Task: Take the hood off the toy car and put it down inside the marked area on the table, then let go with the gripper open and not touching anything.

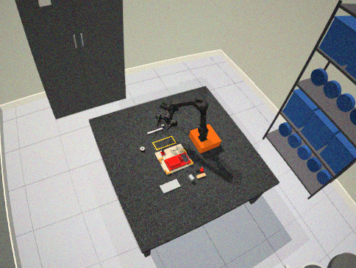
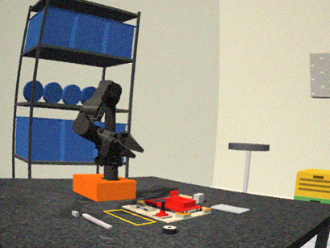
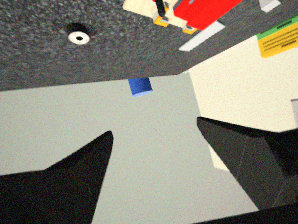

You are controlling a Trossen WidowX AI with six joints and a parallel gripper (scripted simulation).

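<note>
Right now the hood is 22 cm to the left of my gripper tip, 18 cm below it and 2 cm behind it.
</note>
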